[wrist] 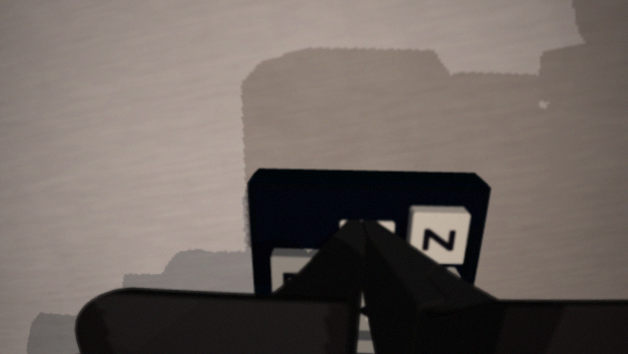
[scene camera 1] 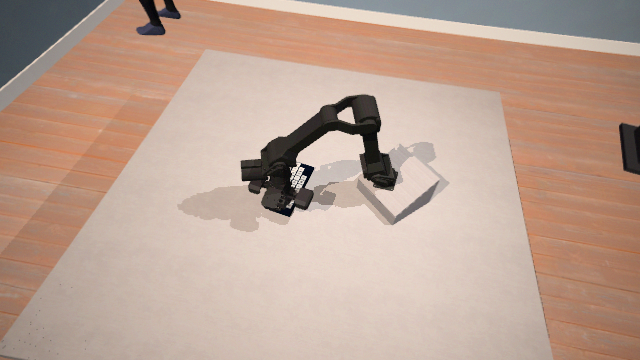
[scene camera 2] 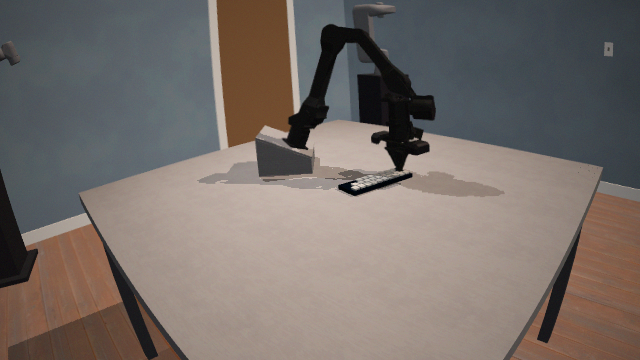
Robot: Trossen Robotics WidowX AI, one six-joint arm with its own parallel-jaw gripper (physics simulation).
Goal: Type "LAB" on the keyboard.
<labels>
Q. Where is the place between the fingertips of my gripper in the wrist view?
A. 360, 234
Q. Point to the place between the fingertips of my gripper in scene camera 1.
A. At 281, 207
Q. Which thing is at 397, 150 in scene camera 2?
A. My gripper.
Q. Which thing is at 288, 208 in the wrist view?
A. A dark blue keyboard.
</labels>
